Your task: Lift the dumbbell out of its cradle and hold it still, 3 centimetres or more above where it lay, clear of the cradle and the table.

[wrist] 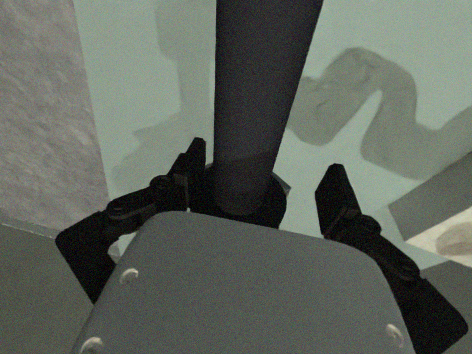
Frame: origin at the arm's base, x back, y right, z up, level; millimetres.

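Seen in the pictures: gripper, between the fingertips: [263, 166].
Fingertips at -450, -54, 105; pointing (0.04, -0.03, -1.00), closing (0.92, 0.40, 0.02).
Note:
Offsets run from my fingertips to a thing's top centre, as dx, dy, dz. "spot": to the spot under its first point. Level surfaces: height alone.
The dark dumbbell {-31, +34, +49} [255, 100] runs from the top edge of the wrist view down to the middle, its long bar widest at the top. Its round near end lies low between my fingers, closer to the left one, and is partly hidden behind the gripper's grey body. My gripper [263, 166] is open, with one black finger on each side of the dumbbell; a wide gap shows between the dumbbell and the right finger. A small grey corner, perhaps part of the cradle {spot: +23, -10, -4} [282, 183], shows beside the round end; the rest of the cradle is hidden.
A pale green surface {dz -188} [145, 85] lies under the dumbbell, with arm-shaped shadows on it. A mottled grey-pink surface [45, 100] is at the left. At the right edge is a grey-walled object [435, 192] with a cream interior. A dark grey area [30, 280] lies at the lower left.

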